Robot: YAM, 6 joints.
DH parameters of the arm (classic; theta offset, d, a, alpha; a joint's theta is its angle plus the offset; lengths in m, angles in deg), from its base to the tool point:
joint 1: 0 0.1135 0.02 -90
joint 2: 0 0 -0.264 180
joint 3: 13.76 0 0.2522 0
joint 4: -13.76 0 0.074 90
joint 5: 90 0 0 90
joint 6: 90 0.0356 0 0
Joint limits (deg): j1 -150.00..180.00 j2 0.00..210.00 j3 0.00..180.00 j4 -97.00..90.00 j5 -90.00..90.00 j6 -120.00..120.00
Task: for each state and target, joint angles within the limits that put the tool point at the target. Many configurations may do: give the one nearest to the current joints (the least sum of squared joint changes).
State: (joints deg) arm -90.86 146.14 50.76 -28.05 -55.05 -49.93
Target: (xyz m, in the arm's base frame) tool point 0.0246 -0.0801 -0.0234
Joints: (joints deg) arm -92.95 148.17 26.48 -35.94 -53.71 -49.93
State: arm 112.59 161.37 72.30 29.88 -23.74 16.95
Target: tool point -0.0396 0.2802 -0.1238
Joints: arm 95.22 153.15 50.45 24.83 -23.09 16.95
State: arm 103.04 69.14 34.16 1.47 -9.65 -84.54
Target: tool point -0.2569 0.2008 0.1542
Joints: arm 140.62 94.88 45.27 6.27 -12.65 -84.54
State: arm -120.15 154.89 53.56 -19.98 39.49 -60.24
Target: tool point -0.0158 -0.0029 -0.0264
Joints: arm -115.90 164.08 21.41 -28.71 21.32 -60.24
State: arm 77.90 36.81 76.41 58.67 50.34 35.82
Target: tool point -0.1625 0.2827 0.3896
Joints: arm 124.29 82.94 61.69 49.46 44.68 35.82
